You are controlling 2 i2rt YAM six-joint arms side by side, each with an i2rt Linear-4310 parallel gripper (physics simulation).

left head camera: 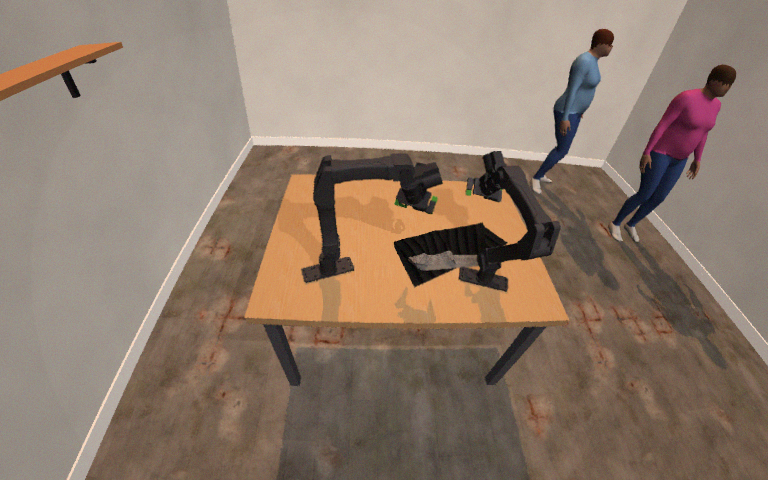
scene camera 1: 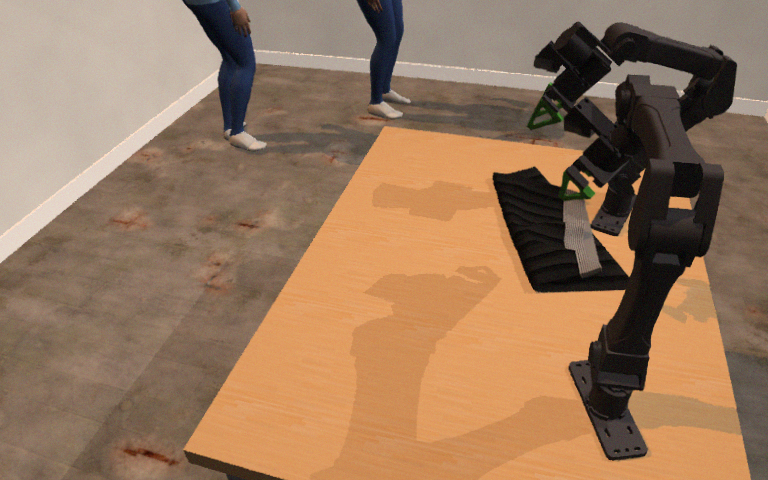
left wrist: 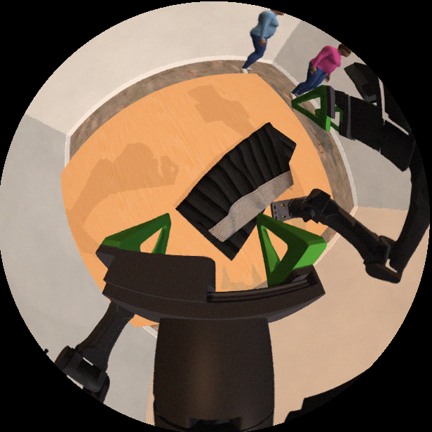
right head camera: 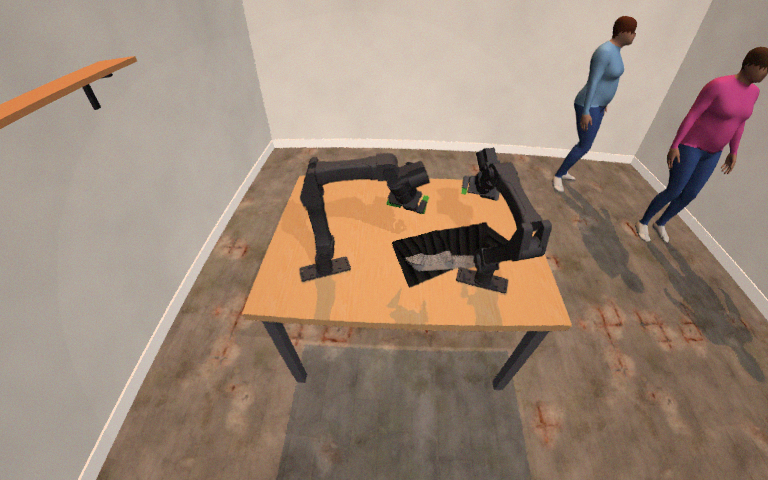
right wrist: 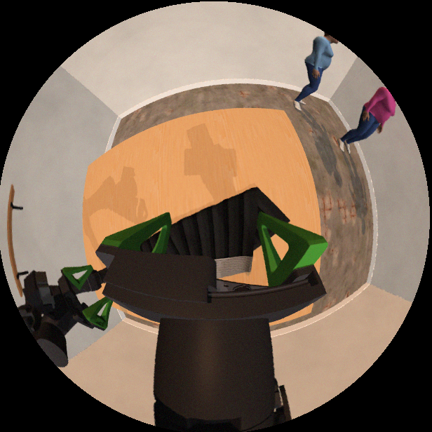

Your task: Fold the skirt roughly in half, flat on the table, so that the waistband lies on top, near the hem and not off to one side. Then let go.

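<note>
The black pleated skirt [left head camera: 453,240] [right head camera: 447,242] [scene camera 1: 526,226] [left wrist: 225,180] [right wrist: 215,225] lies folded, low and ridged, on the table. Its pale striped waistband [left head camera: 436,260] [right head camera: 433,260] [scene camera 1: 577,237] [left wrist: 250,202] [right wrist: 234,265] lies on top along one long side, slightly kinked mid-length. In the left wrist view, black cloth shows beyond the band at the lower-left end; the upper-right end reaches the cloth's edge. The right arm partly hides the skirt in the head views. My left gripper [left head camera: 417,202] [scene camera 1: 576,187] [left wrist: 213,217] and right gripper [scene camera 1: 545,113] [right wrist: 215,215] are open, empty and raised above the table, apart from the skirt.
The wooden table [left head camera: 362,300] [scene camera 1: 283,390] carries both arm bases. The right arm's base [left head camera: 483,279] [scene camera 1: 611,222] stands close beside the skirt's waistband side. The left arm's base [left head camera: 327,270] [scene camera 1: 608,413] stands farther left in the head views. Two people stand beyond the table.
</note>
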